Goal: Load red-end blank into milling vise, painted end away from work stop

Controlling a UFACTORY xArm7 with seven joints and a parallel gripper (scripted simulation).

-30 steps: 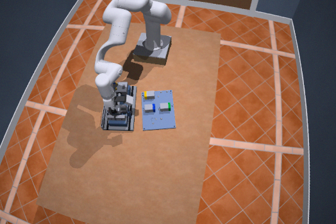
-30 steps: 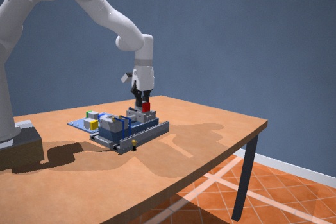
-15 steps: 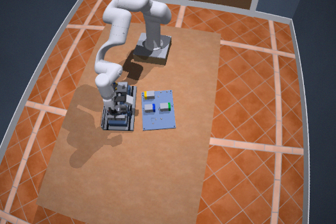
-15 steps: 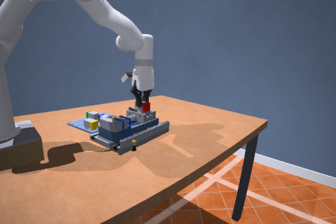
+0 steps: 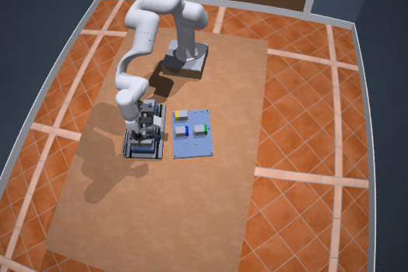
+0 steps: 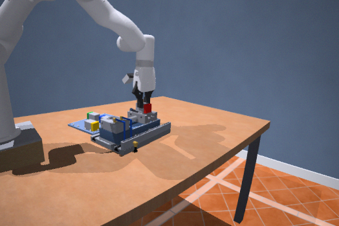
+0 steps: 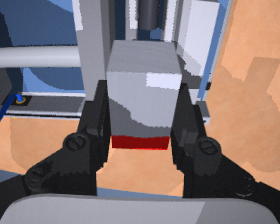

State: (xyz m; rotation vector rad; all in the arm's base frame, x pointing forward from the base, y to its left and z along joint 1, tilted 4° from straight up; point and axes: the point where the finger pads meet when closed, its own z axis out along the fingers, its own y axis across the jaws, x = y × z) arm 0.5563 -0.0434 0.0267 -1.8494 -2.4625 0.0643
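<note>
Now: the red-ended blank 20 mm below my hand. The rest, counted from my hand: hosed block 160 mm behind, 60 mm below, 40 mm to the right; then work stop rod 50 mm to the left, 50 mm below, 10 mm behind; then grey end block 60 mm below, 30 mm behind.
</note>
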